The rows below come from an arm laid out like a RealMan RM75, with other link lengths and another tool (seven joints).
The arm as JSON. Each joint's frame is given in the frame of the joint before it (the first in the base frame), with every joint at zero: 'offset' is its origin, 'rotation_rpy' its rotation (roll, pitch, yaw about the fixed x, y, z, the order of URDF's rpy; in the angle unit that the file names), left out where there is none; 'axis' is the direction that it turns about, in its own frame. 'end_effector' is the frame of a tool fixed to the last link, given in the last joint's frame.
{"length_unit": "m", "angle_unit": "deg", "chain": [
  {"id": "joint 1", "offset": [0.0, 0.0, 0.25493], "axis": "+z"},
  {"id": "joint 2", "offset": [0.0, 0.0, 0.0], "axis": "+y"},
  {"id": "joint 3", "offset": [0.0, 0.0, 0.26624], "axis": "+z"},
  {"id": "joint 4", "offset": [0.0, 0.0, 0.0], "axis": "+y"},
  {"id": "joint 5", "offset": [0.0, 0.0, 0.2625], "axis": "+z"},
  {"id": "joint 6", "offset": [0.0, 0.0, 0.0], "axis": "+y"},
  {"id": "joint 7", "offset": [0.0, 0.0, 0.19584], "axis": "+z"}
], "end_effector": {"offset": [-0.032, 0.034, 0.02], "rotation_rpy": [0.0, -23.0, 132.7]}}
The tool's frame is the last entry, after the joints.
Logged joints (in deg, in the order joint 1, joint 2, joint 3, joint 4, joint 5, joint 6, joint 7), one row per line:
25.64, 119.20, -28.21, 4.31, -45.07, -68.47, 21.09
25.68, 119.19, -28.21, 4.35, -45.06, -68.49, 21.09
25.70, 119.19, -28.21, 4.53, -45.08, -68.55, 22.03
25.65, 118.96, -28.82, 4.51, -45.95, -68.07, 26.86
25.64, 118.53, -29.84, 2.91, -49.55, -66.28, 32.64
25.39, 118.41, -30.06, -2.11, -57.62, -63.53, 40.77
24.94, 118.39, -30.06, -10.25, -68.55, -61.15, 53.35
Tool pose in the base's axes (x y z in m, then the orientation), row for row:
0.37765, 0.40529, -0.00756, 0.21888, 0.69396, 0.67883, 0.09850
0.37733, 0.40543, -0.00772, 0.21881, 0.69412, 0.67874, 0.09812
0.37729, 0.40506, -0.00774, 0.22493, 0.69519, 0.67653, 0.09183
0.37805, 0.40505, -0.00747, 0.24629, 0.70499, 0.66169, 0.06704
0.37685, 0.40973, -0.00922, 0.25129, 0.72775, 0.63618, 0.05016
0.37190, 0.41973, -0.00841, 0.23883, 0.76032, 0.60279, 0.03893
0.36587, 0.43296, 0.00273, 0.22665, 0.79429, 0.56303, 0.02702
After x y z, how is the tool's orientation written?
As a quaternion, x y z w.
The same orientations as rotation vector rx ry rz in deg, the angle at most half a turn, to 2 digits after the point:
37.10, 117.64, 115.07
37.10, 117.69, 115.08
38.28, 118.31, 115.13
42.53, 121.75, 114.27
43.84, 126.97, 110.99
41.96, 133.57, 105.89
40.11, 140.56, 99.64

